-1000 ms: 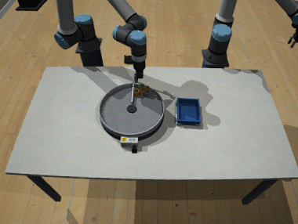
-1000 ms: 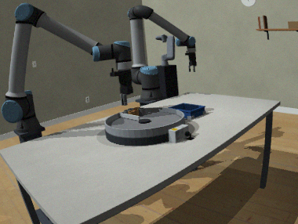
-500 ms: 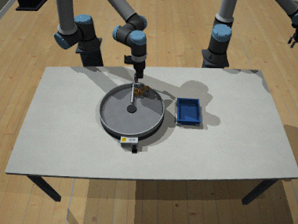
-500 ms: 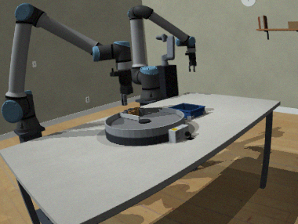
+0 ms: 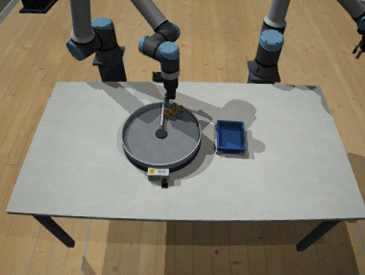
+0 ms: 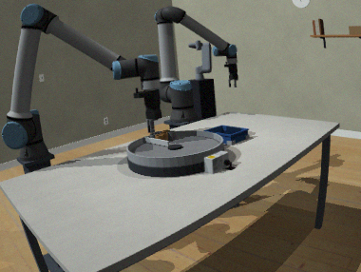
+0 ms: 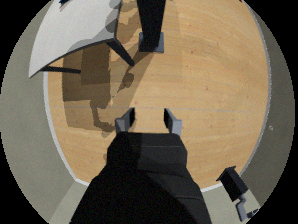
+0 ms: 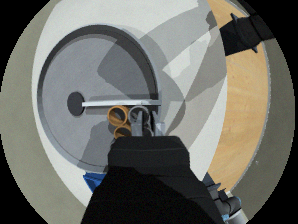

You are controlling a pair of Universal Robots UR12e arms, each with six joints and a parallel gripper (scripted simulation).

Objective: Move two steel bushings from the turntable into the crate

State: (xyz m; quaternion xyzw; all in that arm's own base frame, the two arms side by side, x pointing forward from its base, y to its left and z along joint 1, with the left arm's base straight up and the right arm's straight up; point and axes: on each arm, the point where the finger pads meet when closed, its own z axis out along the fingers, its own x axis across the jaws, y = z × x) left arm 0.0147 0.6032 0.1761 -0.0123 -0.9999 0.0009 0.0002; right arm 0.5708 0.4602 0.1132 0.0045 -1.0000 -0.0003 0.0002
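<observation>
The blue crate lies 370 mm to the left of my right hand, 130 mm ahead of it and 90 mm below it.
</observation>
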